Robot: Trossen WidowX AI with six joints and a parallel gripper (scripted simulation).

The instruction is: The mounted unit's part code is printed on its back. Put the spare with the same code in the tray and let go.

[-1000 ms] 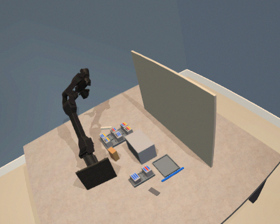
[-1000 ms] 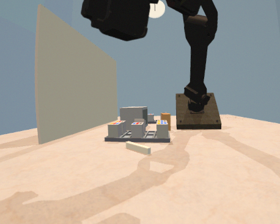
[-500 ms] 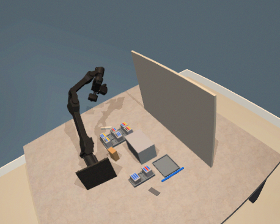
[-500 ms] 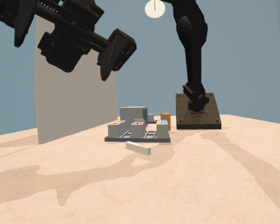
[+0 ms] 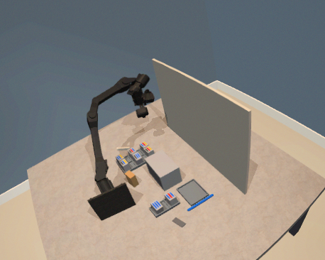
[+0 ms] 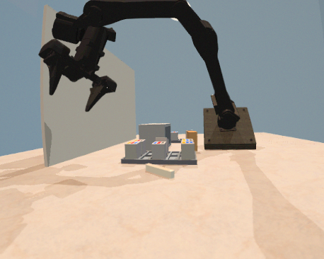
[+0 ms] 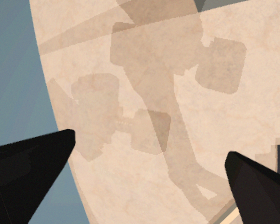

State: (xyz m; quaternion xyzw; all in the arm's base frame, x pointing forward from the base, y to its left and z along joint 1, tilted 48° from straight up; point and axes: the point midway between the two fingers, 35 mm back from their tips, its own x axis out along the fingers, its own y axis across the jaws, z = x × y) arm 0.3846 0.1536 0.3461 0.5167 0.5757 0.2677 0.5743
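Now: the grey spare block 90 mm behind my gripper tip, 190 mm to the right of it and 120 mm below it. From my gripper tip the other things lie so: beige panel: 120 mm ahead, 380 mm to the right, 70 mm above; grey mounted unit: 110 mm behind, 370 mm to the right, 110 mm below; grey tray: 60 mm behind, 550 mm to the right, 150 mm below.
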